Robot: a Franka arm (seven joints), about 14 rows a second.
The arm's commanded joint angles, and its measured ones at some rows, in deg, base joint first. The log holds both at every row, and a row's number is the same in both.
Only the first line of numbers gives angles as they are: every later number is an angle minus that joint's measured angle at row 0.
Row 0, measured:
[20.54 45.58 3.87 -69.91 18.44 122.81 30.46]
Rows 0 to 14, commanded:
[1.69 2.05 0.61 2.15 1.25 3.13 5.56]
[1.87 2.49 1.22 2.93 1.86 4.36 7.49]
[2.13 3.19 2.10 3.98 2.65 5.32 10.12]
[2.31 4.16 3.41 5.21 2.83 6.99 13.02]
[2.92 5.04 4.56 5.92 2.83 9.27 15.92]
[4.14 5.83 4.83 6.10 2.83 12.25 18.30]
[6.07 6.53 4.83 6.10 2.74 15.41 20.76]
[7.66 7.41 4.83 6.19 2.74 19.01 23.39]
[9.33 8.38 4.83 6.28 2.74 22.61 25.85]
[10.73 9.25 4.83 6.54 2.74 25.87 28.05]
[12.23 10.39 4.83 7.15 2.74 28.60 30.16]
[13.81 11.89 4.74 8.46 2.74 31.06 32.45]
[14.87 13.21 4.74 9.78 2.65 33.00 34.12]
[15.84 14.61 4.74 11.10 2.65 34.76 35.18]
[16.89 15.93 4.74 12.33 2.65 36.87 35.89]
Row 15, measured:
[15.32 11.74 4.90 6.50 1.82 34.07 34.00]
